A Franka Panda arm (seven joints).
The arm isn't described. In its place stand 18 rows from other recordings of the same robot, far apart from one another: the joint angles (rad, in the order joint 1, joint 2, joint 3, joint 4, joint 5, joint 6, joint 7), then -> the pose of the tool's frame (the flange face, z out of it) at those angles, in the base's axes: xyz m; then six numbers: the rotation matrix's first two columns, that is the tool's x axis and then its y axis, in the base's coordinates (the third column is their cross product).
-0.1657, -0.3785, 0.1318, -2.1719, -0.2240, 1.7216, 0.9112 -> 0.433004 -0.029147 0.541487 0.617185 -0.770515 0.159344 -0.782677 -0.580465 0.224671
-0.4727, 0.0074, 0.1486, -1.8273, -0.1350, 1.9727, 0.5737 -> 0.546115 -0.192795 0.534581 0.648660 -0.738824 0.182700 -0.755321 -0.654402 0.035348
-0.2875, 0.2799, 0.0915, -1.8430, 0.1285, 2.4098, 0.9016 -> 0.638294 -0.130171 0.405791 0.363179 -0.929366 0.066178 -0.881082 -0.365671 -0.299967
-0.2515, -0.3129, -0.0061, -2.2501, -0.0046, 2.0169, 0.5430 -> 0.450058 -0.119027 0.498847 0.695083 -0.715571 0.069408 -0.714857 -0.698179 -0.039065
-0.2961, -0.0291, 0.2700, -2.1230, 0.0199, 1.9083, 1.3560 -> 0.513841 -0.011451 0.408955 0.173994 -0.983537 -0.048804 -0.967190 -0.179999 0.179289
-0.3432, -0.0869, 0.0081, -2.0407, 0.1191, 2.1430, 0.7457 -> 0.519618 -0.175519 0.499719 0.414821 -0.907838 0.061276 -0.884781 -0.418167 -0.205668
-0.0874, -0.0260, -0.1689, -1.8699, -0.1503, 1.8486, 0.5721 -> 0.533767 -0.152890 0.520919 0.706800 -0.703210 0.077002 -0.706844 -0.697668 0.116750
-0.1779, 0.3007, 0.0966, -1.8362, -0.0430, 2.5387, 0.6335 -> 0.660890 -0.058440 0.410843 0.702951 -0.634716 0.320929 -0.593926 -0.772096 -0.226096
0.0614, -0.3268, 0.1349, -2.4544, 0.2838, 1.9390, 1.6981 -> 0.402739 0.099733 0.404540 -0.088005 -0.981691 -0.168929 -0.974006 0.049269 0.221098
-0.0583, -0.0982, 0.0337, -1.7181, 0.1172, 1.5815, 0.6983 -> 0.522756 0.000371 0.609474 0.745598 -0.658469 -0.102477 -0.665461 -0.743838 -0.062179
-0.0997, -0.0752, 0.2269, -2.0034, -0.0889, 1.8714, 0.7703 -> 0.525599 0.062659 0.484787 0.817142 -0.575833 0.026372 -0.574749 -0.810399 0.113656
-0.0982, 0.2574, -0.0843, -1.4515, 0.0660, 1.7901, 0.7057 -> 0.639540 -0.105809 0.547510 0.623028 -0.781470 0.033773 -0.777160 -0.623331 -0.086491
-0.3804, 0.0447, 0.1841, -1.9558, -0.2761, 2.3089, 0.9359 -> 0.583741 -0.123010 0.485869 0.506905 -0.782840 0.360845 -0.817982 -0.568907 -0.085145
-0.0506, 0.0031, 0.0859, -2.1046, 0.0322, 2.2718, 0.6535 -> 0.559573 0.020540 0.432059 0.794693 -0.596495 0.112501 -0.584829 -0.802032 -0.121325
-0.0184, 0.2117, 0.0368, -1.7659, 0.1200, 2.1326, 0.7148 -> 0.635759 0.015450 0.456720 0.726153 -0.686560 0.036566 -0.669837 -0.718450 -0.187479
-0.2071, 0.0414, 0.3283, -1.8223, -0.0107, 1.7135, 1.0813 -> 0.553925 0.064126 0.495673 0.570609 -0.818056 -0.072048 -0.808018 -0.574938 0.128659
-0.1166, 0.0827, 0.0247, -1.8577, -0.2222, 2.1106, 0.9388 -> 0.597940 -0.065782 0.489828 0.574836 -0.776712 0.257451 -0.802654 -0.596402 -0.007141
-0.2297, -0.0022, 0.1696, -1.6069, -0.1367, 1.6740, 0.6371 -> 0.561810 -0.046992 0.618862 0.768452 -0.625267 0.136096 -0.636970 -0.767778 0.069175
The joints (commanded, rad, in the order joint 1, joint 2, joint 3, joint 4, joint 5, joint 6, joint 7), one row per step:
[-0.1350, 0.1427, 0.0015, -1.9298, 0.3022, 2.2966, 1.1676]
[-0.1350, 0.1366, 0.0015, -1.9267, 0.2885, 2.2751, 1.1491]
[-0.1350, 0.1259, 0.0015, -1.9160, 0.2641, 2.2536, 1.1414]
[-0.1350, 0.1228, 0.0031, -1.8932, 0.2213, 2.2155, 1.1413]
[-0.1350, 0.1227, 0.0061, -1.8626, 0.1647, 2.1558, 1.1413]
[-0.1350, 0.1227, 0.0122, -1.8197, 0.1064, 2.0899, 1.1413]
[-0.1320, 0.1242, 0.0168, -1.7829, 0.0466, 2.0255, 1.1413]
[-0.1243, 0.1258, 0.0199, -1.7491, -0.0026, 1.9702, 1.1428]
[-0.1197, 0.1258, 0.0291, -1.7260, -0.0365, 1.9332, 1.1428]
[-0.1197, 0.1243, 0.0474, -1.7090, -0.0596, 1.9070, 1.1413]
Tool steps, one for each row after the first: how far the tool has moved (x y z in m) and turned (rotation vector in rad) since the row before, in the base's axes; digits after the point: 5 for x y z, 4 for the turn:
[-0.00177, 0.00080, 0.00293, -0.0123, 0.0090, 0.0296]
[-0.00101, 0.00033, 0.00936, -0.0208, 0.0004, 0.0238]
[0.00050, 0.00087, 0.00879, -0.0324, 0.0155, 0.0288]
[0.00002, 0.00127, 0.00849, -0.0423, 0.0337, 0.0370]
[0.00104, 0.00203, 0.01395, -0.0465, 0.0284, 0.0366]
[-0.00020, 0.00200, 0.01039, -0.0500, 0.0351, 0.0329]
[-0.00001, 0.00366, 0.01003, -0.0429, 0.0280, 0.0260]
[-0.00004, 0.00584, 0.00774, -0.0300, 0.0168, 0.0228]
[0.00002, 0.00889, 0.00681, -0.0198, 0.0093, 0.0247]

